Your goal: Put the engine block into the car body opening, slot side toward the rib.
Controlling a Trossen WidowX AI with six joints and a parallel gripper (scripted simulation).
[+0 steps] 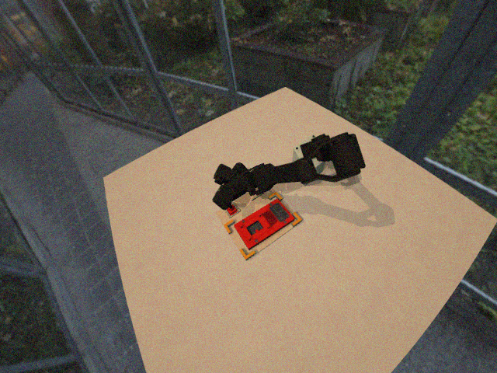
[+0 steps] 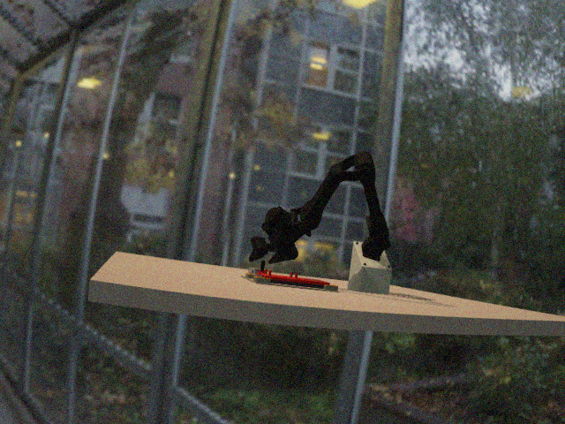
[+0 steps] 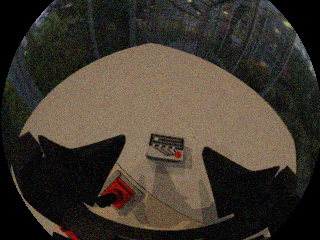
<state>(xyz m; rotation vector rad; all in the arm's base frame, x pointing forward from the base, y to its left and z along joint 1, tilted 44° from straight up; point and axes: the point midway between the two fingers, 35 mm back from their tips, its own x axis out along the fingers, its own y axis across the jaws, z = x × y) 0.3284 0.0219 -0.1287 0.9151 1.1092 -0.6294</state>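
The engine block lies 1 cm to the right of my gripper tip and 4 cm below it.
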